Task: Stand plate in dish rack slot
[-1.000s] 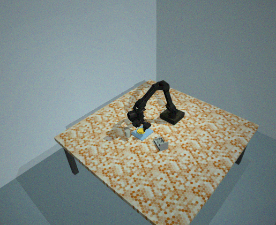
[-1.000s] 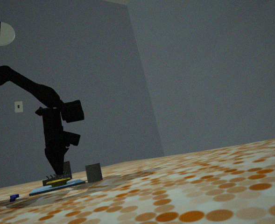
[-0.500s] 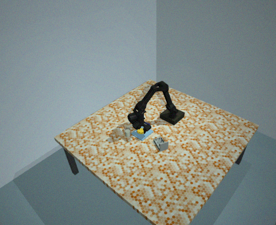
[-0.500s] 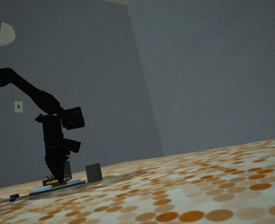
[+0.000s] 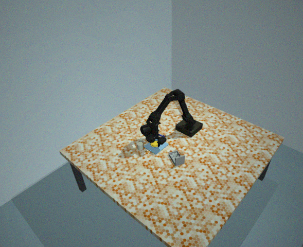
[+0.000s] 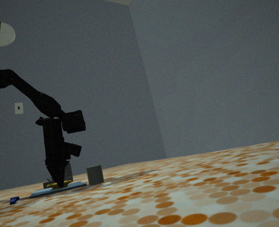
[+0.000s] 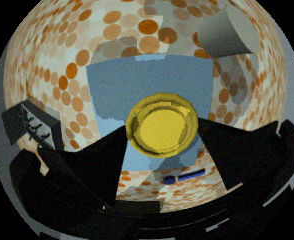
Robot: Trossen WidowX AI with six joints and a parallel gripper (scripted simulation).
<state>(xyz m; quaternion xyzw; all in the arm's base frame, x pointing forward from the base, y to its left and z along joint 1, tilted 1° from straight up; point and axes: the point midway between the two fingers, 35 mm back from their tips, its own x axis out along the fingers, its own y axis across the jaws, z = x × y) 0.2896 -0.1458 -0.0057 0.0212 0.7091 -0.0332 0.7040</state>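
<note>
Now: gripper tip 1 cm to the right of the light blue mat and 1 cm above it. From my gripper tip the other things lie so: plate: 1 cm above; then dish rack: 3 cm ahead, 22 cm to the left, 1 cm above; then blue spoon: 12 cm behind, 2 cm to the right.
</note>
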